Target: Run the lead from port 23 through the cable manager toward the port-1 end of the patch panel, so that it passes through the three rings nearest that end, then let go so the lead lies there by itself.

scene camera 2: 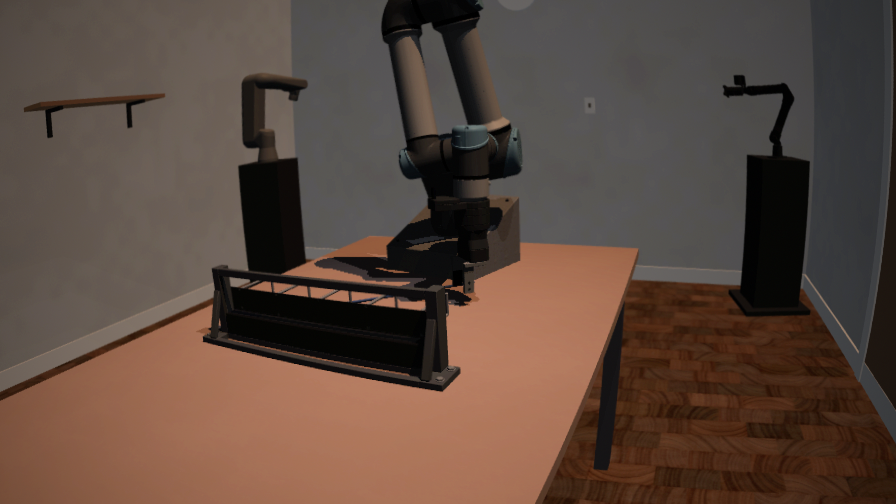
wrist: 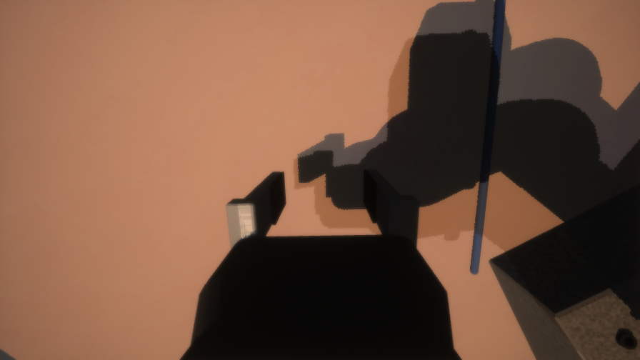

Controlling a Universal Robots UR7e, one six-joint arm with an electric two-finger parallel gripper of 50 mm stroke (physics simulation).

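Note:
The blue lead point(wrist: 478, 215) lies on the table to the right of the fingers in the wrist view, running up out of the frame. Its free end is beside the robot's base, and part lies in the arm's shadow. My gripper point(scene camera 2: 463, 279) point(wrist: 324, 187) is open and empty, pointing down above the table behind the patch panel. The lead is outside the fingers. The black patch panel point(scene camera 2: 322, 327) stands in a dark frame in the scene view. Thin grey rings of the cable manager show partly behind it; most of them is hidden. Port numbers cannot be read.
The wedge-shaped robot base point(scene camera 2: 505, 235) point(wrist: 520, 307) stands behind the gripper in the scene view and at the lower right in the wrist view. The panel frame's top bar point(scene camera 2: 332, 281) and end posts stand up from the table point(scene camera 2: 300, 432).

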